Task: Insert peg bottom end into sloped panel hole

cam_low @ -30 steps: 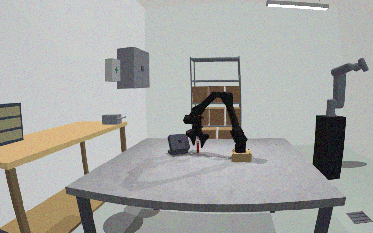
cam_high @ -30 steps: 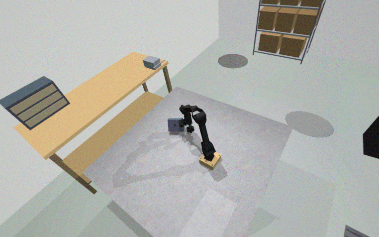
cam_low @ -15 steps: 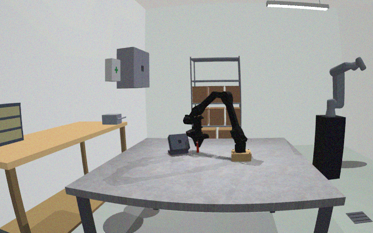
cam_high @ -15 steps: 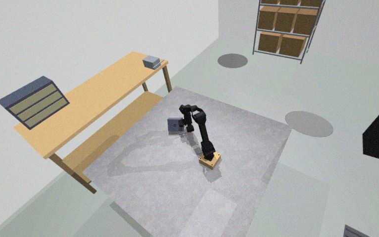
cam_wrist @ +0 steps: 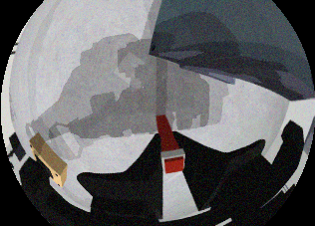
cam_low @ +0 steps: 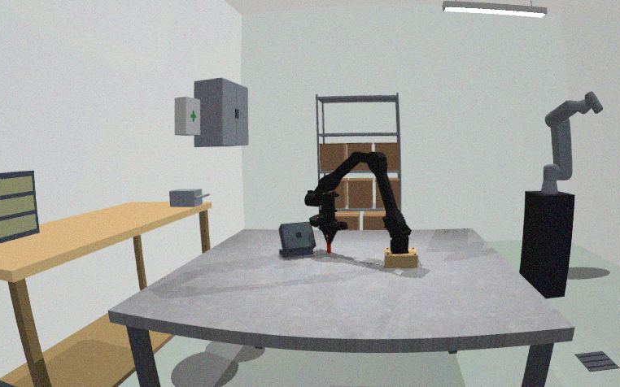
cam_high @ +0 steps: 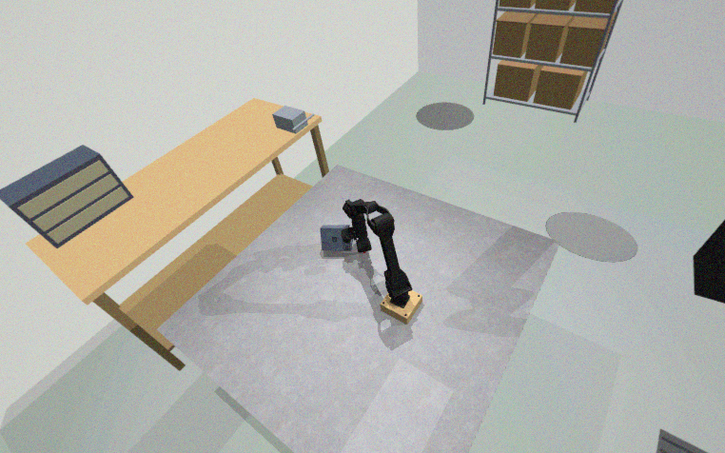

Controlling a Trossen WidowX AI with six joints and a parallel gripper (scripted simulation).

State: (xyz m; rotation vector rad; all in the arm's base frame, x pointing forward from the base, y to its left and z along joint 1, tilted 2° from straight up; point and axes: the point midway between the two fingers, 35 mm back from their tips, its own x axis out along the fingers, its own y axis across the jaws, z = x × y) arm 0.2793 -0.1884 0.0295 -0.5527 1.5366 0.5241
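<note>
My gripper tip is now 130 mm short of the sloped panel, 30 mm to the right of it and 40 mm below it. From my gripper tip the other things lie so: red peg (20 mm above).
</note>
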